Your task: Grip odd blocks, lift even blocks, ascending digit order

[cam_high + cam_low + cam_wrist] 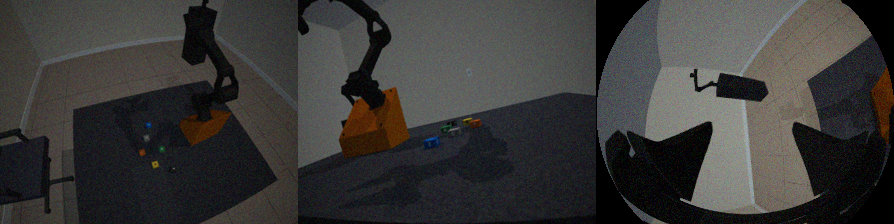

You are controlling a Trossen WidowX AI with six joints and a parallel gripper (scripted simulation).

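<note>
The grey block lies 420 mm ahead of my gripper tip, 180 mm to the left of it and 450 mm below it. Also, from my gripper tip: orange block: 480 mm ahead, 250 mm to the left, 450 mm below; then blue block: 360 mm ahead, 110 mm to the left, 450 mm below; then green block: 370 mm ahead, 290 mm to the left, 450 mm below.
</note>
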